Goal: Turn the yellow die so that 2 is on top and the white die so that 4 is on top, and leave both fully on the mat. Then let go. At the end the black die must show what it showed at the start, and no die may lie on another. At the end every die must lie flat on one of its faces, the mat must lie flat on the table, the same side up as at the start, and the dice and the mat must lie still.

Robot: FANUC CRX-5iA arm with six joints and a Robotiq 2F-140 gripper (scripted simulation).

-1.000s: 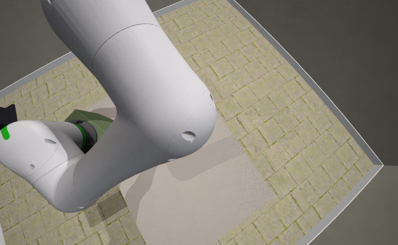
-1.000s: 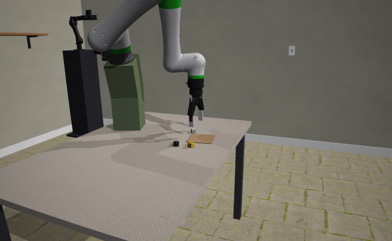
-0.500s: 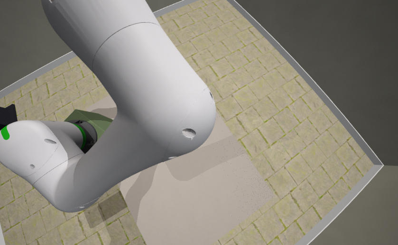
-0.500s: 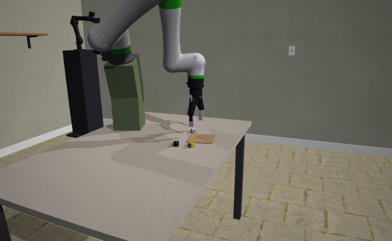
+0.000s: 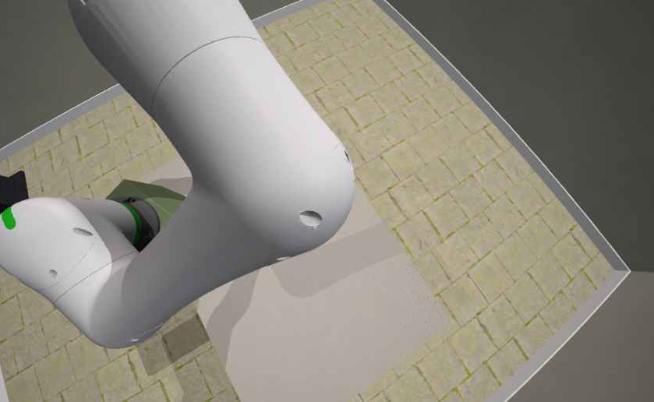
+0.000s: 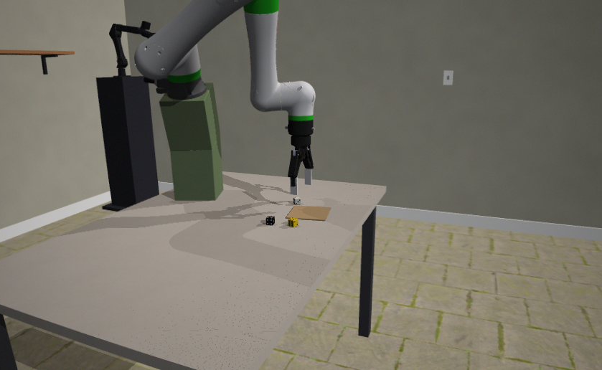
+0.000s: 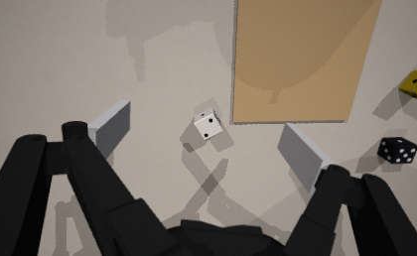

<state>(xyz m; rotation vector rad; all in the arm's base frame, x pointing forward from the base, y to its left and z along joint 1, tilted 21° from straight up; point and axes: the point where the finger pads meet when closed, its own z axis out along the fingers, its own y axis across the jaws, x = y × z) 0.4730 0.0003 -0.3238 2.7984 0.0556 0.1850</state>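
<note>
My gripper is now 2 cm past the white die and 6 cm above it. The rest, counted from my hand: tan mat: 7 cm ahead, 9 cm to the right, 7 cm below; black die: 1 cm behind, 24 cm to the right, 6 cm below; yellow die: 6 cm ahead, 23 cm to the right, 6 cm below.
</note>
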